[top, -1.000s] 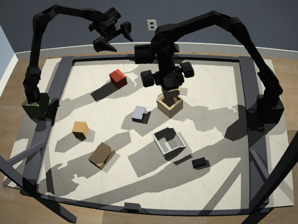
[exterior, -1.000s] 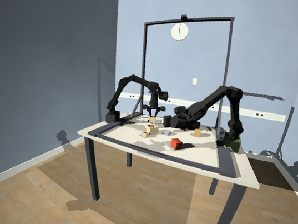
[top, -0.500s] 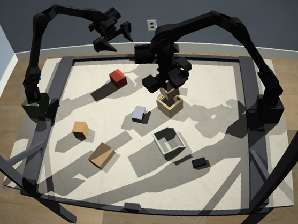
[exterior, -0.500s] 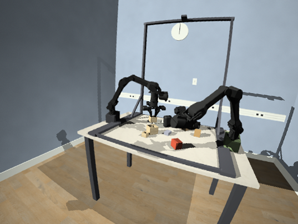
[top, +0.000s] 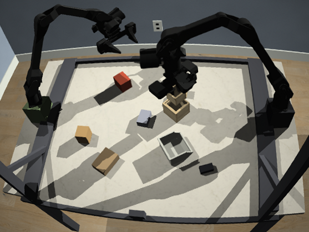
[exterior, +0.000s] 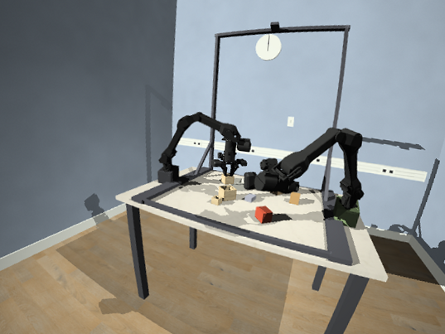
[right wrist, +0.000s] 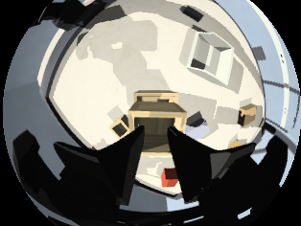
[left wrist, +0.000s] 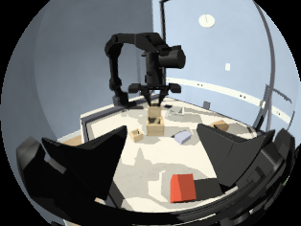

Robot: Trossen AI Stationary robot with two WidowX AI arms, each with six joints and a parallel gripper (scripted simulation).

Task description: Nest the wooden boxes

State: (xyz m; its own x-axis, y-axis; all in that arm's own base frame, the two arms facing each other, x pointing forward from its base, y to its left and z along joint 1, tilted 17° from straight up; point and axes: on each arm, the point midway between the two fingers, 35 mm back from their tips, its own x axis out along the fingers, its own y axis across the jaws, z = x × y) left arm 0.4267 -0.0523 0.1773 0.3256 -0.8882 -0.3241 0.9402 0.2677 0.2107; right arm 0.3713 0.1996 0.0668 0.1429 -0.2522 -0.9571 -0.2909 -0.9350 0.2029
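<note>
Now: right hand 130 mm above the large wooden box. Round my right hand: grey-blue cube (140 mm below, 130 mm to the left, 40 mm behind); then small wooden box (140 mm below, 90 mm ahead, 20 mm to the right); then grey open tray (170 mm behind, 120 mm below).
</note>
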